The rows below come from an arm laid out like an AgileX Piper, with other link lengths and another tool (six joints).
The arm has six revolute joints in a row. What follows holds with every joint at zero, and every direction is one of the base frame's. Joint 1 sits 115.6 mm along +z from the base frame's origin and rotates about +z. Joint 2 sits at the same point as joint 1 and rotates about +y. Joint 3 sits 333.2 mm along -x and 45.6 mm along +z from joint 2 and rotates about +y. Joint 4 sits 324.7 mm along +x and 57.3 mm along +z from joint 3 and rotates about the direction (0.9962, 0, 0.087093). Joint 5 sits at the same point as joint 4 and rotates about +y. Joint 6 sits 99.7 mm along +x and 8.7 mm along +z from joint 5 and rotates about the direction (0.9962, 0, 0.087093). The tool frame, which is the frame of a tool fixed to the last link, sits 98.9 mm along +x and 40 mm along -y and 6.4 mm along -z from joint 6; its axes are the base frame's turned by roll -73.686, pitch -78.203 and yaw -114.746 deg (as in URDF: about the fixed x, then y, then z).
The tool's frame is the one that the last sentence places.
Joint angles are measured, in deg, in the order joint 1, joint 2, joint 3, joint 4, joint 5, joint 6. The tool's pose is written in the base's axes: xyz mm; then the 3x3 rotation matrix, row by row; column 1 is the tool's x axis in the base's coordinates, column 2 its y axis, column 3 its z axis. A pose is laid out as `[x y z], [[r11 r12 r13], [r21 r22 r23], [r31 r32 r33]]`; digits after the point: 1 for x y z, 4 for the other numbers.
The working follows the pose.
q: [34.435 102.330 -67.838 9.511 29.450 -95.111]
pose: [456.4 311.7 145.4], [[-0.4120 0.7580 0.5056], [0.8906 0.2179 0.3991], [0.1924 0.6148 -0.7649]]
Where each joint sits with the arm in this pose, in the base's axes (m; each line is computed from the numbers above, not from the rounded line before):
joint 1: 0.0000 0.0000 0.1156
joint 2: 0.0000 0.0000 0.1156
joint 3: 0.0954 0.0654 0.4314
joint 4: 0.3429 0.2351 0.2947
joint 5: 0.3429 0.2351 0.2947
joint 6: 0.3812 0.2712 0.2096
the tool: 0.4564 0.3117 0.1454

